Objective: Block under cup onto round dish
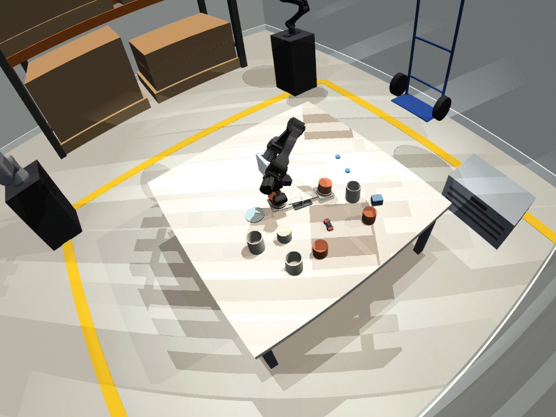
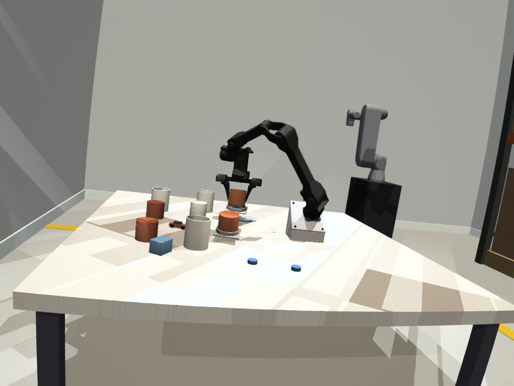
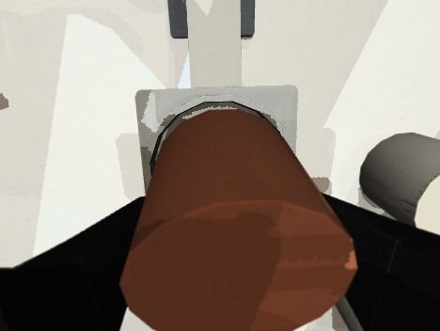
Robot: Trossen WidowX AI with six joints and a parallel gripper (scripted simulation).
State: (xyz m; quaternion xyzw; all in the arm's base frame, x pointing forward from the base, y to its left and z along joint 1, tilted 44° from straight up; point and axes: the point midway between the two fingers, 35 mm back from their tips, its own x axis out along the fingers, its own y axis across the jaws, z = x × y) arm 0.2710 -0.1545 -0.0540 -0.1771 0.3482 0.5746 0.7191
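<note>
The pale green block lies 10 mm to the left of my gripper tip and 20 mm below it. Also, from my gripper tip: round pale blue dish (70 mm behind, 100 mm to the right, 100 mm below); cream cylinder (160 mm ahead, 60 mm to the right, 60 mm below); balance (40 mm ahead, 130 mm to the left, 60 mm below).
</note>
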